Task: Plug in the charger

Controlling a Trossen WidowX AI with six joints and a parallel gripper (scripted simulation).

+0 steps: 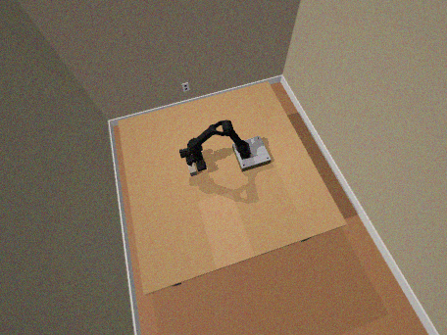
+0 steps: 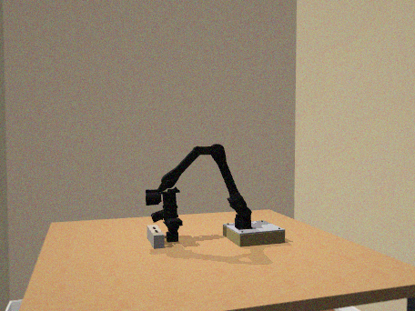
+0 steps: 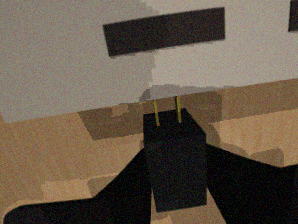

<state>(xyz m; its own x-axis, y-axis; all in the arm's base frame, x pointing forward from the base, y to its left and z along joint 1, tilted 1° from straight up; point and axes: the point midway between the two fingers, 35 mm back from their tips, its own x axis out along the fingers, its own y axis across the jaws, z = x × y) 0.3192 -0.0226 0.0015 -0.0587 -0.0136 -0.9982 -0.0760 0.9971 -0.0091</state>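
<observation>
The black two-prong charger lies 20 mm ahead of my gripper tip and 10 mm above it.
</observation>
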